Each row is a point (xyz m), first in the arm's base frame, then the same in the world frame.
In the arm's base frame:
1: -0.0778 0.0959 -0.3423
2: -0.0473 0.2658 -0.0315
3: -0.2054 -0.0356 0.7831
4: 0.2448 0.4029 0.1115
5: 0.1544 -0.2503 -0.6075
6: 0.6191 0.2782 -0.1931
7: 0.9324 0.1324 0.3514
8: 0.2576 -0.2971 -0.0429
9: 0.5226 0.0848 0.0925
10: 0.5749 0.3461 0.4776
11: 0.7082 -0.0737 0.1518
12: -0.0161 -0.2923 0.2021
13: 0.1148 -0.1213 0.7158
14: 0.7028 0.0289 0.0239
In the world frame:
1: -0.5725 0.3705 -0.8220
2: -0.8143 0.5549 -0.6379
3: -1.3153 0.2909 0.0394
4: -0.7622 0.8448 -0.4435
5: -0.1141 0.1933 -0.7711
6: -0.2704 0.9262 -0.4463
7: -0.3461 1.0315 0.1854
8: -0.3821 0.2634 -0.2662
9: -0.4393 0.7384 -0.1923
10: -0.7491 1.0168 0.0218
11: -0.2900 0.7181 0.0087
12: -0.7219 0.1349 -0.2112
13: -1.0246 0.3949 0.1774
14: -0.2533 0.7879 -0.1351

